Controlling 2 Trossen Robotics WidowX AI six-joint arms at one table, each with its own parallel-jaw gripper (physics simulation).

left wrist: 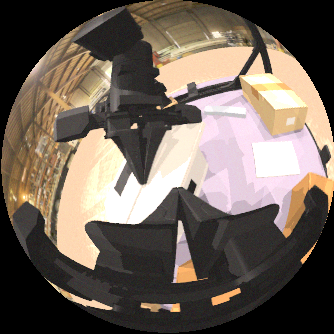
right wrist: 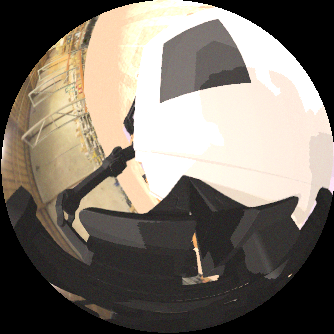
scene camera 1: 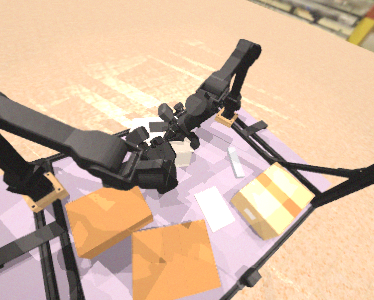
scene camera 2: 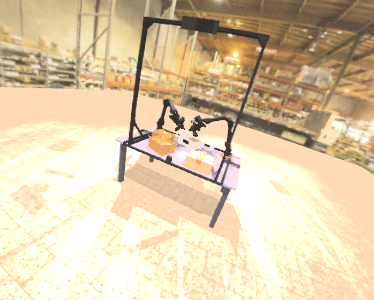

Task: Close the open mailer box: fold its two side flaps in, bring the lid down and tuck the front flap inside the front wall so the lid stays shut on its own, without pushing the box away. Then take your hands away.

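Seen in the pictures: left gripper, fingertip midpoint: (left wrist: 176,191) (right wrist: 185,237) (scene camera 2: 185,129); right gripper, fingertip midpoint: (left wrist: 141,183) (right wrist: 186,179) (scene camera 2: 188,131); left arm's base at its link origin: (scene camera 1: 41,189); right arm's base at its link origin: (left wrist: 164,103) (scene camera 1: 227,114).
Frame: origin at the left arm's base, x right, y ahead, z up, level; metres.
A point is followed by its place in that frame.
The white mailer box (scene camera 1: 183,154) {y 0.430, x 0.273, z 0.049 m} (scene camera 2: 199,145) {y 0.532, x 0.198, z -0.004 m} stands at the back middle of the table. Its lid (left wrist: 167,167) {y 0.377, x 0.252, z 0.128 m} (right wrist: 240,120) {y 0.426, x 0.206, z 0.119 m} is partly lowered and bears a dark grey rectangle (left wrist: 123,181) {y 0.415, x 0.139, z 0.102 m} (right wrist: 205,62) {y 0.439, x 0.156, z 0.101 m}. A brown patch (scene camera 2: 194,139) {y 0.462, x 0.098, z 0.019 m} shows at the box in scene camera 2. The side flaps and front flap cannot be made out. My right gripper (scene camera 1: 167,136) {y 0.368, x 0.214, z 0.133 m} (left wrist: 141,183) {y 0.368, x 0.214, z 0.133 m} (right wrist: 186,179) {y 0.368, x 0.214, z 0.133 m} is shut and empty, close over the lid's outer face. My left gripper (scene camera 1: 156,142) (left wrist: 176,191) {y 0.331, x 0.267, z 0.152 m} is shut and empty, near the lid's other end. Contact is unclear for both.
Two orange boxes (scene camera 1: 107,217) {y 0.096, x 0.260, z 0.047 m} (scene camera 1: 175,260) {y 0.148, x 0.486, z 0.053 m} stand at the left and front. A taped cardboard box (scene camera 1: 272,197) {y 0.509, x 0.624, z 0.053 m} (scene camera 2: 199,162) {y 0.525, x 0.721, z 0.036 m} (left wrist: 275,100) {y 0.473, x 0.559, z 0.053 m} stands at the right. A white sheet (scene camera 1: 215,207) {y 0.381, x 0.490, z -0.041 m} (left wrist: 275,159) {y 0.376, x 0.475, z -0.042 m} and a pale bar (scene camera 1: 236,162) {y 0.615, x 0.448, z -0.029 m} (left wrist: 225,111) {y 0.604, x 0.437, z -0.029 m} lie between it and the mailer box.
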